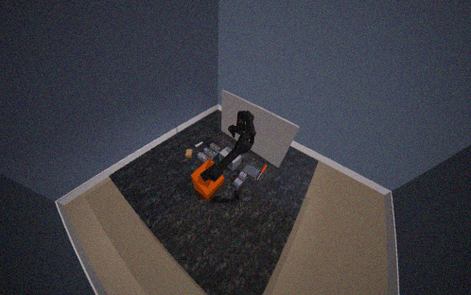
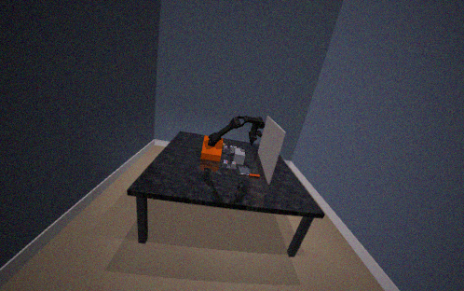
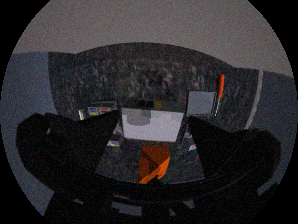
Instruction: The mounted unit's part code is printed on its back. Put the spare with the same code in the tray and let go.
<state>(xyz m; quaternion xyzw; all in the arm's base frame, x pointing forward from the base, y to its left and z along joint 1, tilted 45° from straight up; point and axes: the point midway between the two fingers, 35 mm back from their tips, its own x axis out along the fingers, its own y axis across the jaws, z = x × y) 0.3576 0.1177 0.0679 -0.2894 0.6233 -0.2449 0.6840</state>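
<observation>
Now: the light grey mounted unit 8 cm behind my gripper tip, 1 cm to the left of it and 15 cm below it. Round my gripper tip: white upright panel 17 cm ahead, 2 cm above; then tan block 28 cm behind, 31 cm to the left, 19 cm below.
</observation>
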